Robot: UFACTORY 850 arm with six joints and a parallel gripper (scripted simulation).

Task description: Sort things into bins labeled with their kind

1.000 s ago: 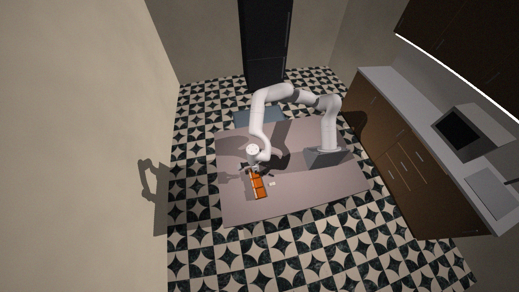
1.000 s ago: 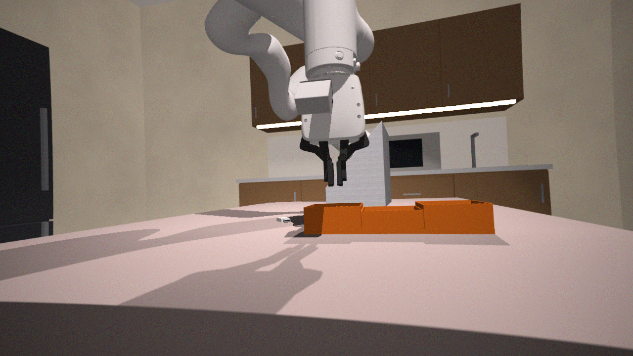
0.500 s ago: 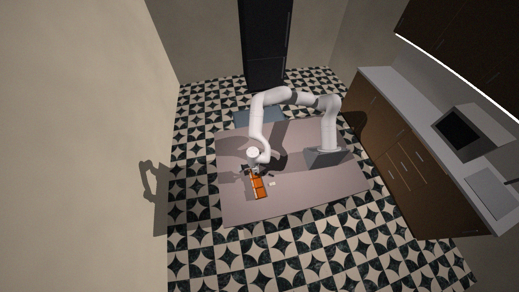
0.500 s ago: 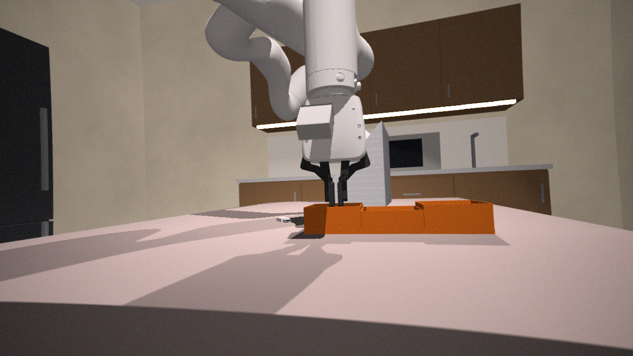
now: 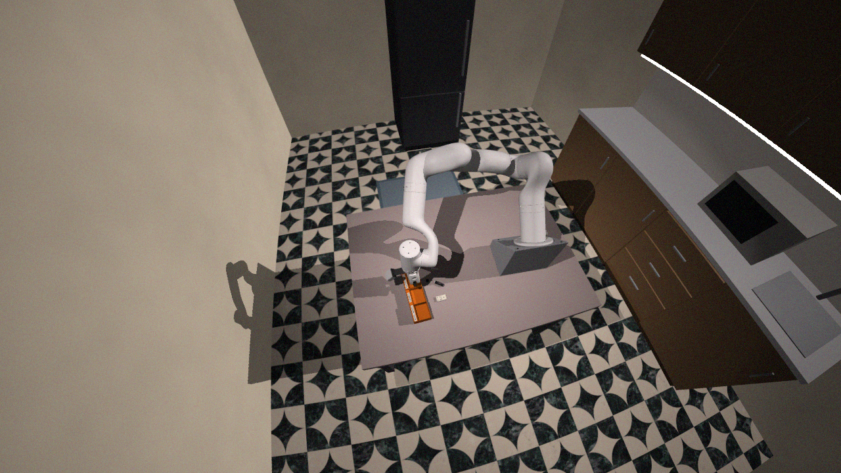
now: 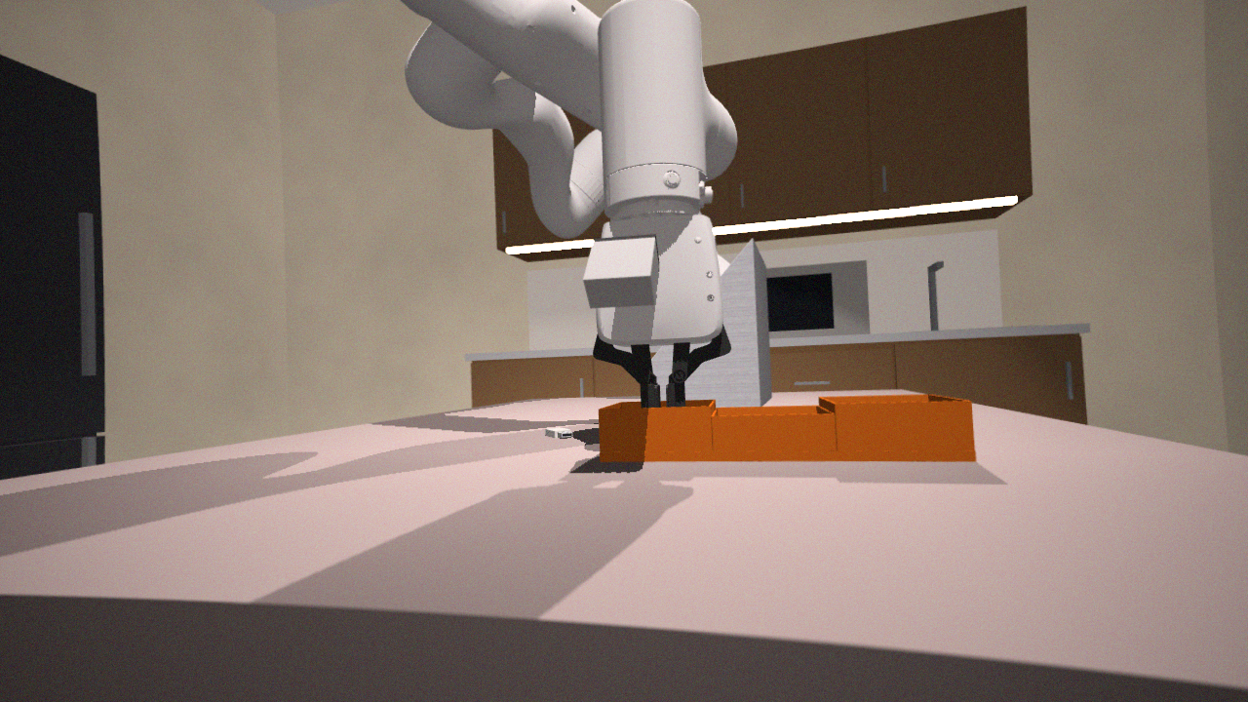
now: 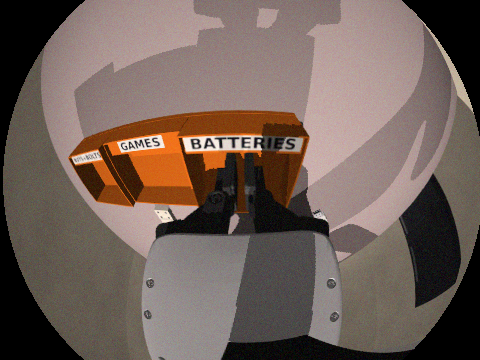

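My hand is 80 mm to the right of the joined orange bins and 20 mm above it. Also, from my hand: silver bolt 120 mm behind, 50 mm to the right, 30 mm below; black battery 130 mm behind, 40 mm to the left, 30 mm below; black nut 80 mm behind, 10 mm to the left, 30 mm below.
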